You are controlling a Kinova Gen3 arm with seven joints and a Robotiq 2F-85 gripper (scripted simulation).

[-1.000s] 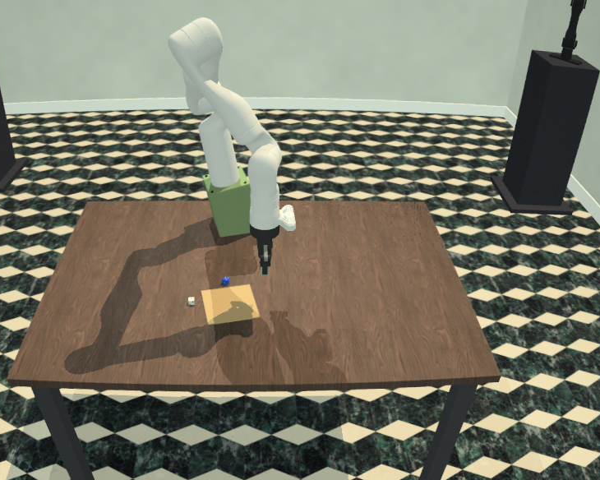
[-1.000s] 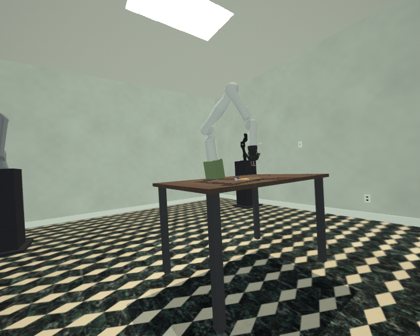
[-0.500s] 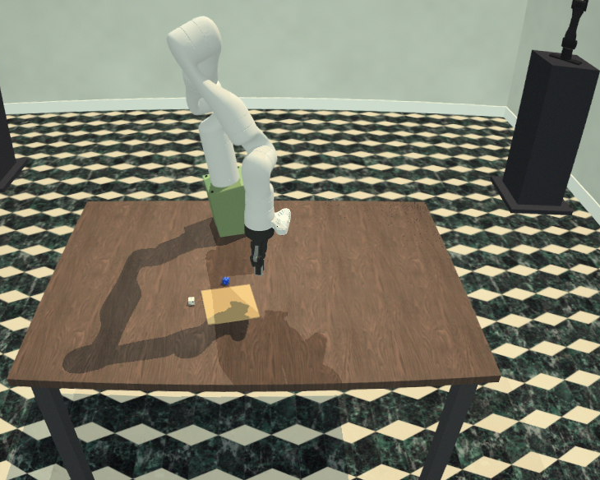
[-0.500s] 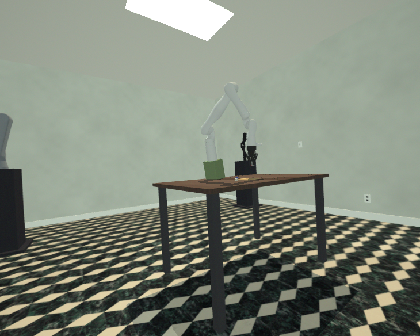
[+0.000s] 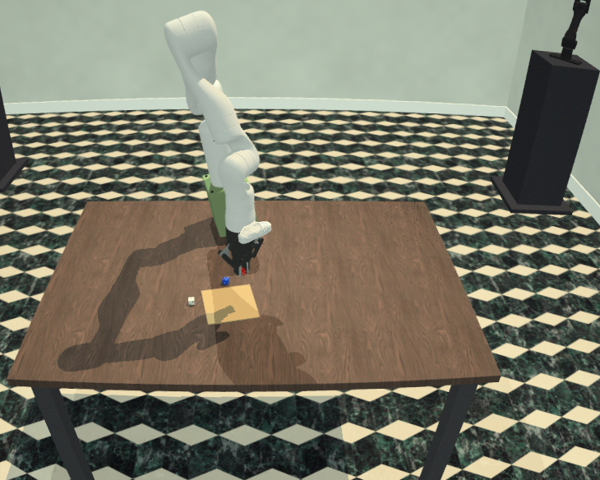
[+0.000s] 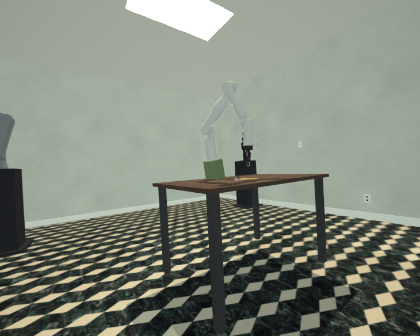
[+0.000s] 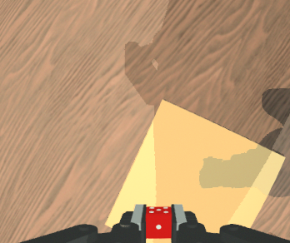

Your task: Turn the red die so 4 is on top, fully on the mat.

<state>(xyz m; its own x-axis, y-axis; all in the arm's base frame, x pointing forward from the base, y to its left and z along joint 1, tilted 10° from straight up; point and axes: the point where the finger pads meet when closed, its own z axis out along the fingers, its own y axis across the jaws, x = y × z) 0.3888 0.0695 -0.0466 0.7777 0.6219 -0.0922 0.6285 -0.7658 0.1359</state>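
The mat is 10 mm ahead of my hand, 40 mm to the right of it and 120 mm below it. Also, from my hand: white die: 10 mm ahead, 140 mm to the right, 110 mm below; then blue die: 80 mm behind, 50 mm to the right, 110 mm below; then red die: 10 mm below.
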